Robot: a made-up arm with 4 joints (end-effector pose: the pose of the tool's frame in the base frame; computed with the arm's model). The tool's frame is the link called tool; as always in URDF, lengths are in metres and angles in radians.
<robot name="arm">
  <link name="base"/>
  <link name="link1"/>
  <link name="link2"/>
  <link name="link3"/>
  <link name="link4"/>
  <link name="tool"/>
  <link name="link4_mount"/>
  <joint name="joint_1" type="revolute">
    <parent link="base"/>
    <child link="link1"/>
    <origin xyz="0.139 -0.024 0.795" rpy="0 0 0"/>
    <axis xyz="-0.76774 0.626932 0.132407"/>
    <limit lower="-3.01" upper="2.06" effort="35" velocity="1.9"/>
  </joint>
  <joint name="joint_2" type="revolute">
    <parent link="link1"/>
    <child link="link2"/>
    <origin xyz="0.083 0.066 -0.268" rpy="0 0 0"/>
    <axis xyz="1 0 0"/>
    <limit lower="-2.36" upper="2.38" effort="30" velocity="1.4"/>
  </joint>
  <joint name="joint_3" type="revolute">
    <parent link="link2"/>
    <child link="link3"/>
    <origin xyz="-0.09 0.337 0.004" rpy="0 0 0"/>
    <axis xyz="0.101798 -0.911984 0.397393"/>
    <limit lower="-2.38" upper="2.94" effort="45" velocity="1.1"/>
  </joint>
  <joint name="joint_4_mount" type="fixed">
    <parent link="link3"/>
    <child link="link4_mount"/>
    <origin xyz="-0.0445 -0.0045 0.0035" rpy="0 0 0"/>
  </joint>
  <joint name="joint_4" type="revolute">
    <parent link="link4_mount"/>
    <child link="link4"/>
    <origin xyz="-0.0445 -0.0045 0.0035" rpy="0 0 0"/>
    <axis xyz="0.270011 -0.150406 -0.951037"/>
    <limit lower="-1.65" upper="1.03" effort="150" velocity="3"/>
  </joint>
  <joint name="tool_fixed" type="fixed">
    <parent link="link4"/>
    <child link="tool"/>
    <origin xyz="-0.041 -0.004 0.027" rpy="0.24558 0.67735 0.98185"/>
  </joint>
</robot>
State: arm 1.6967 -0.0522 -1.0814 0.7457
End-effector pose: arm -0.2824 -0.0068 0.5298 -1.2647 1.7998 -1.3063
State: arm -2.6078 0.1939 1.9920 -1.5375
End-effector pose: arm 0.0109 -0.0081 1.2175 -0.4303 -0.7225 -1.5812
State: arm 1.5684 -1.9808 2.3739 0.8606
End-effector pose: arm -0.0010 -0.5397 0.8495 0.2622 -1.7442 -2.2387
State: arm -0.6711 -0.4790 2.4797 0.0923
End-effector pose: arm 0.4062 0.4327 0.5864 -1.3104 -1.8876 0.8208
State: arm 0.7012 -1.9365 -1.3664 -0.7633
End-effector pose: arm -0.1221 -0.3048 0.2717 -1.1374 2.0771 -1.3856
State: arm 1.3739 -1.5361 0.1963 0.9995
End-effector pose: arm -0.3241 -0.4447 0.6974 -2.2260 0.9813 0.4682
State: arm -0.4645 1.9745 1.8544 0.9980
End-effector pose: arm 0.1145 0.0112 0.8623 2.0939 -2.0671 -0.5922
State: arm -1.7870 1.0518 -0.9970 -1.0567
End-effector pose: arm -0.0057 -0.0168 0.8688 -0.1555 -1.5047 2.2316
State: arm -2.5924 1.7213 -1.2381 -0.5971
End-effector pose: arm 0.1964 -0.0053 0.6726 0.7000 2.1372 -1.8669
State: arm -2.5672 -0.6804 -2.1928 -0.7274
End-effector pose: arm 0.0598 -0.0423 1.3694 1.3517 0.1167 2.1454
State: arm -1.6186 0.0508 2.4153 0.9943
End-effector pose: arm 0.2888 0.3214 1.1652 0.0853 -3.0602 -0.0916
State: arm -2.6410 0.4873 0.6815 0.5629
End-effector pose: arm -0.1113 0.0836 1.1087 1.6260 -2.6254 0.1224
